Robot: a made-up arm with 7 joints. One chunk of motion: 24 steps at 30 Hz.
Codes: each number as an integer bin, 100 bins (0 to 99) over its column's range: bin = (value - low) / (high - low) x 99, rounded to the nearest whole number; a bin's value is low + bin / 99 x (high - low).
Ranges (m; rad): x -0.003..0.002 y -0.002..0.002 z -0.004..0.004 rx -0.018..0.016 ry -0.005..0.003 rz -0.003..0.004
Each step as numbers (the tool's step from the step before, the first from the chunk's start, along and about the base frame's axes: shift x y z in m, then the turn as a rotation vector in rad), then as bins.
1 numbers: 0.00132 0.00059 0.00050 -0.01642 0.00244 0.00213
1 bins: 86 64 56 5 92 73
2 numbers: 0.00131 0.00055 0.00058 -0.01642 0.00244 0.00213
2 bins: 85 63 57 5 92 73
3 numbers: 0.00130 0.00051 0.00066 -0.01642 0.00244 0.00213
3 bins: 85 62 58 5 92 73
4 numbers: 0.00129 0.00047 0.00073 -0.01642 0.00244 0.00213
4 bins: 85 61 59 5 92 73
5 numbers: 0.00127 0.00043 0.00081 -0.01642 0.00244 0.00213
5 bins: 85 60 60 5 92 73
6 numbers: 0.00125 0.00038 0.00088 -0.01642 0.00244 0.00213
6 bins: 84 59 60 5 92 73
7 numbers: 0.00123 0.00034 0.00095 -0.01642 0.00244 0.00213
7 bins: 84 58 61 5 92 73
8 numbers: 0.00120 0.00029 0.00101 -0.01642 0.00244 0.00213
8 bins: 83 57 62 5 92 73
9 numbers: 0.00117 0.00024 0.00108 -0.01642 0.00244 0.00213
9 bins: 83 55 63 5 92 73
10 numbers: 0.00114 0.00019 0.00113 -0.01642 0.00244 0.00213
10 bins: 82 54 63 5 92 73
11 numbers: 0.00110 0.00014 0.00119 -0.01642 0.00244 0.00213
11 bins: 81 53 64 5 92 73
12 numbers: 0.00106 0.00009 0.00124 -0.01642 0.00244 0.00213
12 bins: 80 52 65 5 92 73
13 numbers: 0.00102 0.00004 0.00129 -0.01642 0.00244 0.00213
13 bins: 80 50 65 5 92 73
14 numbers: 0.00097 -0.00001 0.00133 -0.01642 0.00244 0.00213
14 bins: 79 49 66 5 92 73
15 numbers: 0.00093 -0.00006 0.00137 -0.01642 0.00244 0.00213
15 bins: 78 48 66 5 92 73
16 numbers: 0.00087 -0.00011 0.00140 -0.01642 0.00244 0.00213
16 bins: 77 47 67 5 92 73
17 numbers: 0.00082 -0.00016 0.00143 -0.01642 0.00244 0.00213
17 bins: 76 46 67 5 92 73
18 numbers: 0.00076 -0.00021 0.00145 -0.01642 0.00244 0.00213
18 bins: 74 44 67 5 92 73
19 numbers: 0.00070 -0.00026 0.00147 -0.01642 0.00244 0.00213
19 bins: 73 43 68 5 92 73
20 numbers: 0.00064 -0.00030 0.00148 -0.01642 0.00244 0.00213
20 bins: 72 42 68 5 92 73
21 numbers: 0.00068 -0.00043 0.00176 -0.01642 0.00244 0.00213
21 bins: 73 39 71 5 92 73
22 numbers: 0.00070 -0.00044 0.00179 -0.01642 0.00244 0.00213
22 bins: 73 39 72 5 92 73
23 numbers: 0.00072 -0.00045 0.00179 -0.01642 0.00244 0.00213
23 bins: 74 38 72 5 92 73
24 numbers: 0.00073 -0.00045 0.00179 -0.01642 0.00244 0.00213
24 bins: 74 38 72 5 92 73
